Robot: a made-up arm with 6 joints.
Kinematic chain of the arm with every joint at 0, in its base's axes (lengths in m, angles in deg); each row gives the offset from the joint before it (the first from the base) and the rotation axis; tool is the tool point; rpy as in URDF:
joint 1: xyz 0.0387 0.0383 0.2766 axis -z
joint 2: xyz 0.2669 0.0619 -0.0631 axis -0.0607 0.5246 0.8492
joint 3: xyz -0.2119 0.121 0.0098 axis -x
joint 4: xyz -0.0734 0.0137 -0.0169 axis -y
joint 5: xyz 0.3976 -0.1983 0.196 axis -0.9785 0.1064 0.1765
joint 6: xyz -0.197 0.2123 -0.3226 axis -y
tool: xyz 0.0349 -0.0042 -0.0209 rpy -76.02 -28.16 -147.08
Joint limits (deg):
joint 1: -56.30..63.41
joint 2: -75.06..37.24
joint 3: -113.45..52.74
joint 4: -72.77..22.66
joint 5: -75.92..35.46
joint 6: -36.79..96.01
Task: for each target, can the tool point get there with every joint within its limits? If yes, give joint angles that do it. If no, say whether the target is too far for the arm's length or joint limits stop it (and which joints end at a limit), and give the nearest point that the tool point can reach.
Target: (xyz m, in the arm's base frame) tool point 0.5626 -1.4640 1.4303
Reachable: no: too far | nearest point 0.4982 -0.4387 0.4870 | short by 1.395 m
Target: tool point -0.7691 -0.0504 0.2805
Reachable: no: joint limits stop it (at a limit: joint 1, joint 3, joint 4) | nearest point -0.4290 0.0441 0.1869 | short by 0.365 m
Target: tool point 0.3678 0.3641 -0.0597
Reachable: yes | joints 9.84 -27.46 -50.73 -28.93 20.27 5.16
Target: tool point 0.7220 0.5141 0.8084
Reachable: no: joint limits stop it (at a limit: joint 2, joint 4, joint 5) | nearest point 0.5937 0.4248 0.5743 | short by 0.281 m
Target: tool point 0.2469 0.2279 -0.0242
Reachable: yes | joints 14.04 -3.92 1.44 -24.93 -4.13 -10.07
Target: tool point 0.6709 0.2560 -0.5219
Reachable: no: joint limits stop it (at a limit: joint 2, joint 4, joint 5) | nearest point 0.5651 0.2196 -0.2109 | short by 0.331 m
